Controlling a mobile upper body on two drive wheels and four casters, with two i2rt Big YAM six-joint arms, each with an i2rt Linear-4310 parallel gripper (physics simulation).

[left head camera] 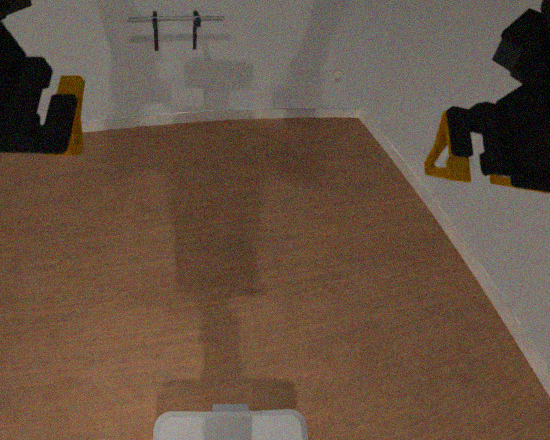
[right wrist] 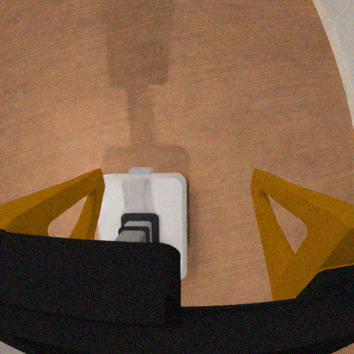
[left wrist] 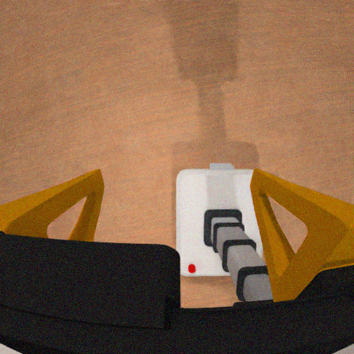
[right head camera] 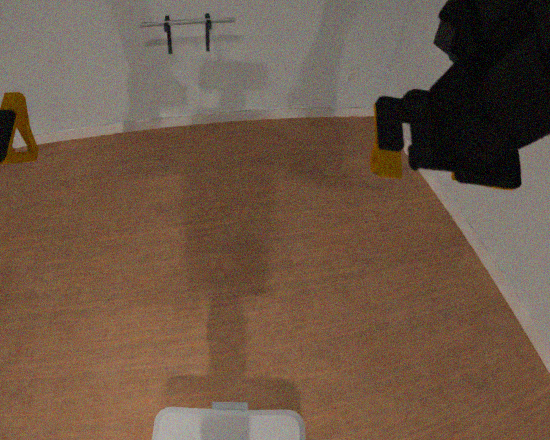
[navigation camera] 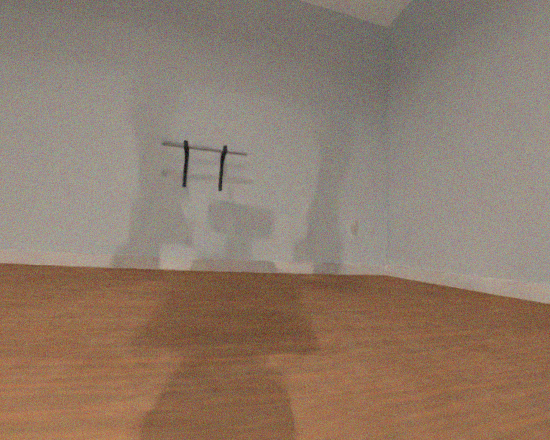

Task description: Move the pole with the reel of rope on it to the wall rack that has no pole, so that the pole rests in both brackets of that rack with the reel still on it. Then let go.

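Frame: origin at the left arm's base, x ahead, y left, z up, level; metres.
Seen in the pictures: left gripper, fingertip midpoint: (left head camera: 36, 146); right gripper, fingertip midpoint: (left head camera: 460, 173) (right head camera: 414, 169).
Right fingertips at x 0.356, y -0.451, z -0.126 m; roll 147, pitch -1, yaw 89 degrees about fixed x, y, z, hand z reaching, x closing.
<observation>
A point is followed by its place in that frame.
A wall rack with two black brackets (left head camera: 156, 37) @[z -0.704, x 2.422, y 0.322 m] (right head camera: 170, 42) @[z -0.715, x 2.425, y 0.320 m] (navigation camera: 185, 167) @[z -0.651, x 2.422, y 0.328 m] is on the far wall, left of centre in both head views and the navigation view. A thin grey pole (left head camera: 175, 19) @[z -0.537, x 2.287, y 0.168 m] (right head camera: 187, 22) @[z -0.535, x 2.288, y 0.164 m] (navigation camera: 205, 148) @[z -0.538, x 2.290, y 0.165 m] lies across both brackets near their tops, and I see no reel on it. The reel of rope and a rack without a pole do not show. My left gripper (left wrist: 176, 177) is open and empty, held out at the left. My right gripper (right wrist: 177, 177) (left head camera: 480, 177) @[z -0.126, x 0.356, y -0.451 m] is open and empty, held out at the right. Both are far from the rack.
My white base (left head camera: 175, 427) @[z -1.150, x 0.263, y -0.039 m] (right head camera: 175, 425) @[z -1.150, x 0.254, y -0.044 m] (left wrist: 192, 200) (right wrist: 167, 200) stands on the wooden floor (left head camera: 350, 300) @[z -1.410, x 0.891, y -0.858 m] (navigation camera: 425, 360) @[z -1.410, x 0.896, y -0.583 m]. The far wall meets a right-hand wall (navigation camera: 475, 150) @[z -0.527, x 1.923, y -1.587 m] at a corner. A pale baseboard (navigation camera: 475, 285) @[z -1.376, x 1.921, y -1.574 m] runs along both walls. My shadow falls across the floor and far wall.
</observation>
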